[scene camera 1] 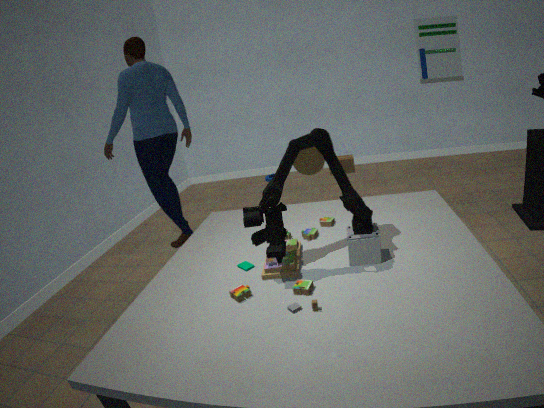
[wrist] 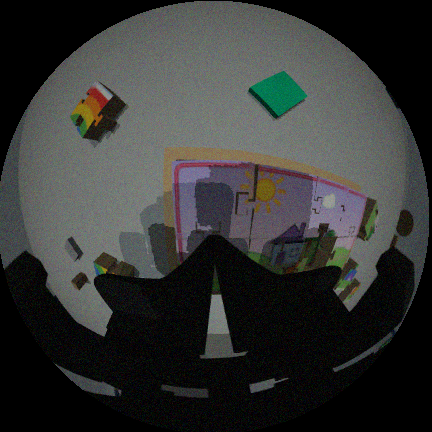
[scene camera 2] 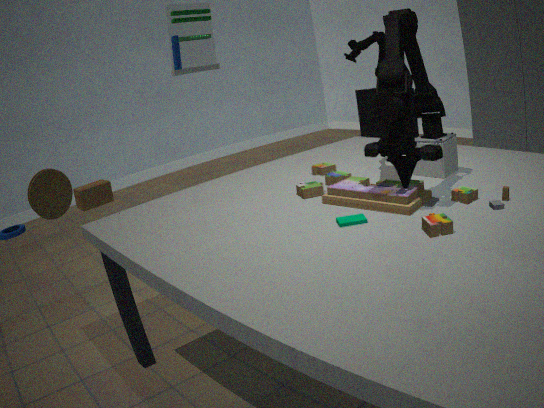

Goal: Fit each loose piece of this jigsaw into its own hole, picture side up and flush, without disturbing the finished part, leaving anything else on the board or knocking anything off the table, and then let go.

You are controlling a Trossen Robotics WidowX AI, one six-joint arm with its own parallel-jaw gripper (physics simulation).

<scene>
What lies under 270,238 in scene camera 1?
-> The gripper.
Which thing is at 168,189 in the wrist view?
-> A jigsaw board.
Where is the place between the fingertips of the gripper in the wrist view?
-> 213,239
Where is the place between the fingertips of the gripper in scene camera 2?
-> At 405,188
</scene>
